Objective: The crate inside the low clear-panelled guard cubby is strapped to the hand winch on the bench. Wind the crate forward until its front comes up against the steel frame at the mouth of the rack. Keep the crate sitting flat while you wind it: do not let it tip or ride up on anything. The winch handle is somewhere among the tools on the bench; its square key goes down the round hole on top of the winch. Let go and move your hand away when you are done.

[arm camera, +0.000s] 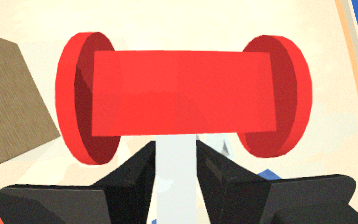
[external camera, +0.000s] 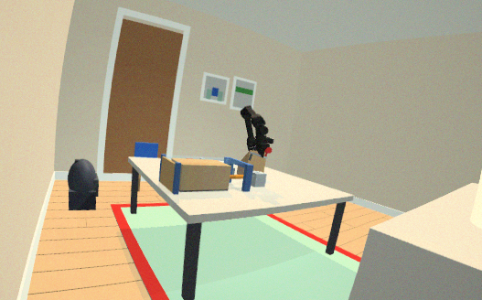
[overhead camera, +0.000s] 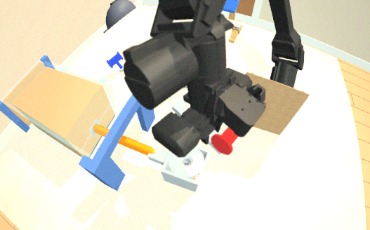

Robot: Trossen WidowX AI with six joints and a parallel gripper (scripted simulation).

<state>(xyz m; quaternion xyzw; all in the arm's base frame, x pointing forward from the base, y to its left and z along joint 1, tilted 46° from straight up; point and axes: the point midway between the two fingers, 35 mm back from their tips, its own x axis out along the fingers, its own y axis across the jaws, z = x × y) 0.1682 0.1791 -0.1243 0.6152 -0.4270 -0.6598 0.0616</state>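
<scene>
The red spool-shaped grip lies 30 mm behind my gripper tip, 10 mm to the left of it and 40 mm above it. Also, from my gripper tip: grey winch: 20 mm ahead, 10 mm to the left, 160 mm below; winch handle: 10 mm ahead, 10 mm to the right, 20 mm above; blue steel frame: 200 mm ahead, 10 mm to the left, 80 mm below.
</scene>
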